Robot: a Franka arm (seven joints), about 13 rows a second.
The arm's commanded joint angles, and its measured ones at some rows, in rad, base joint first. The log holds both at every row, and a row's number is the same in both.
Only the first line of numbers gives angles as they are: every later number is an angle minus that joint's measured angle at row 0.
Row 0, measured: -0.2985 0.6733 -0.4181 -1.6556 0.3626 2.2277 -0.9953
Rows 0 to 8, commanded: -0.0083 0.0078 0.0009 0.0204 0.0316 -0.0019 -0.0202; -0.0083 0.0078 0.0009 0.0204 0.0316 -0.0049 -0.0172; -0.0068 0.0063 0.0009 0.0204 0.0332 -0.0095 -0.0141; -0.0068 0.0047 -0.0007 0.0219 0.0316 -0.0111 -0.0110; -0.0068 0.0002 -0.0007 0.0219 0.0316 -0.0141 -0.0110; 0.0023 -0.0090 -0.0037 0.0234 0.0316 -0.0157 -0.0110; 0.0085 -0.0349 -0.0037 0.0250 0.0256 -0.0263 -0.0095; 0.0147 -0.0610 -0.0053 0.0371 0.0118 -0.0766 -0.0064; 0.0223 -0.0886 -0.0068 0.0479 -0.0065 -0.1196 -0.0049
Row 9, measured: 0.0083 -0.0215 -0.0002 0.0356 0.0000 -0.0372 -0.0001
